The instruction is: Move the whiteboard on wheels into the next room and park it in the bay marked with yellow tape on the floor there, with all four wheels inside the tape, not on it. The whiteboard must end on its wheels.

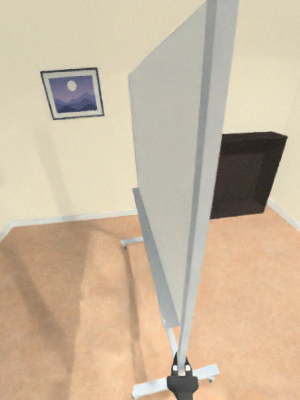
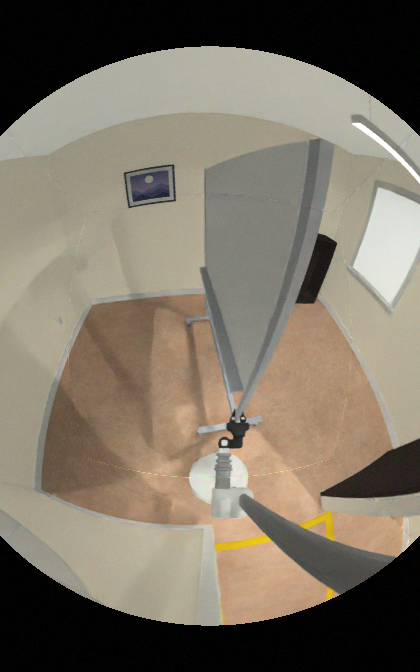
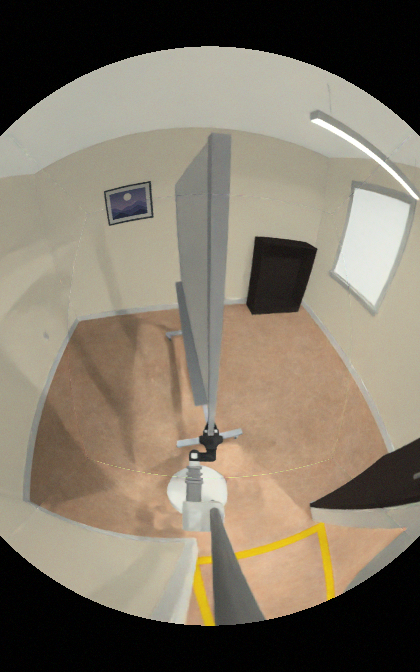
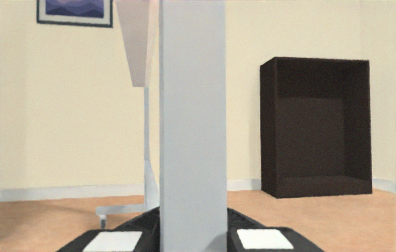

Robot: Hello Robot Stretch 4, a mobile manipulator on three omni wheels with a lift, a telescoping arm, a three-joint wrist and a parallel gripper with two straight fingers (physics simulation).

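Places are measured from the robot's base along level axes (x ahead, y left, z up), in millimetres.
Pixels of known places: gripper, fingertip midpoint: point(image 4: 191, 223).
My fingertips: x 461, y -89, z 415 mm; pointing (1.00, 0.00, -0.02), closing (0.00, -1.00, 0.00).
Ahead of a thing's pixels: the offset from my fingertips to its top centre. "spot": to the spot under its first point.
The whiteboard {spot: dx +158, dy +52, dz +960 mm} point(image 1: 170, 150) point(image 2: 255, 240) point(image 3: 194, 240) stands upright on its wheeled feet, seen nearly edge-on, with its near frame edge point(image 4: 193, 125) towards me. My gripper point(image 1: 181, 369) point(image 2: 238, 417) point(image 3: 211, 431) point(image 4: 191, 223) is shut on the lower part of this near frame edge, one finger on each side. The near foot {spot: dx -68, dy +160, dz -342 mm} point(image 1: 150, 388) point(image 2: 212, 429) point(image 3: 188, 442) lies under the gripper. The far foot {dx +1203, dy +266, dz -342 mm} point(image 1: 132, 241) point(image 2: 197, 319) point(image 4: 120, 209) shows to the left. The yellow tape point(image 2: 242, 544) point(image 3: 272, 546) is on the floor behind the robot's base; part of it is hidden by a grey bar.
A dark open cabinet point(image 1: 245, 175) point(image 3: 280, 275) point(image 4: 320, 135) stands at the far wall, right of the whiteboard. A dark panel point(image 2: 385, 470) point(image 3: 380, 480) juts in at the right, near the tape. A wall end point(image 2: 209, 565) point(image 3: 187, 565) stands left of the tape.
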